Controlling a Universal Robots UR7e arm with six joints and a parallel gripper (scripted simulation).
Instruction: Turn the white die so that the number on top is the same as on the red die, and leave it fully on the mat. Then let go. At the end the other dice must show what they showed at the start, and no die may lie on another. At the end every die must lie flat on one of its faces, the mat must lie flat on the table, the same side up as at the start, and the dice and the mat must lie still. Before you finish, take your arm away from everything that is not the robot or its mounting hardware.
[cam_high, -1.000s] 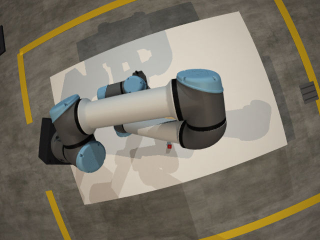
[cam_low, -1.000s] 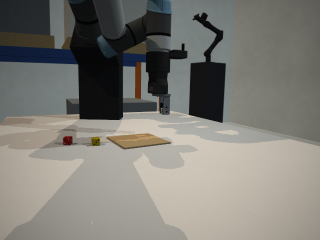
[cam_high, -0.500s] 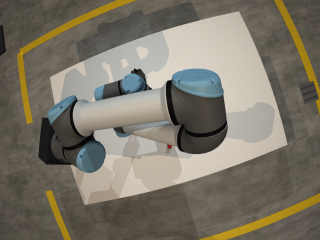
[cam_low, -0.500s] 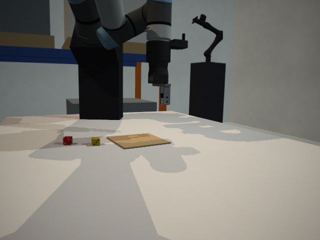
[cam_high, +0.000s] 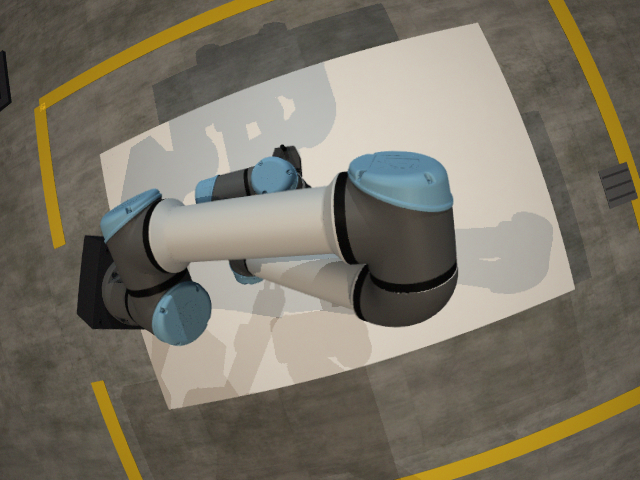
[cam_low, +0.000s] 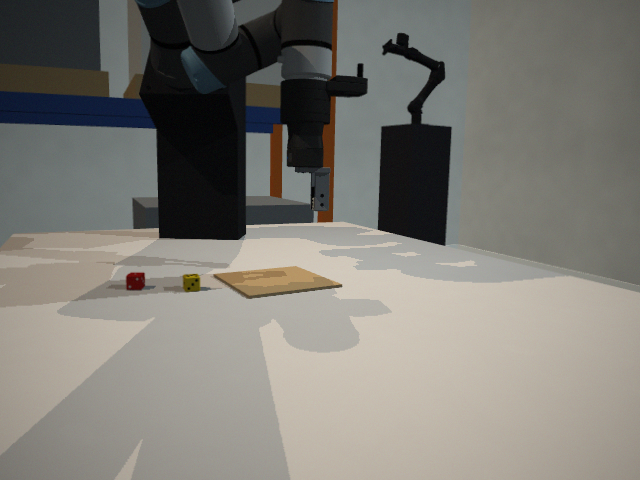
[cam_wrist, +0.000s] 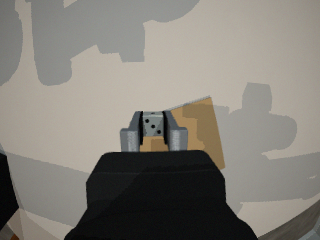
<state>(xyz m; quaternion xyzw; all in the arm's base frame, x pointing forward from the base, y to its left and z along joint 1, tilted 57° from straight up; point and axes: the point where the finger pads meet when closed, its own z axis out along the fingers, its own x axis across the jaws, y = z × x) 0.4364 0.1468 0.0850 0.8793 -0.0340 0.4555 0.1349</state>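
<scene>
My gripper is now 3 cm short of the tan mat, 9 cm to the left of it and 12 cm above it. The rest, counted from my hand: yellow die 2 cm ahead, 21 cm to the right, 11 cm below; then red die 2 cm behind, 27 cm to the right, 11 cm below; then white die 1 cm below.
</scene>
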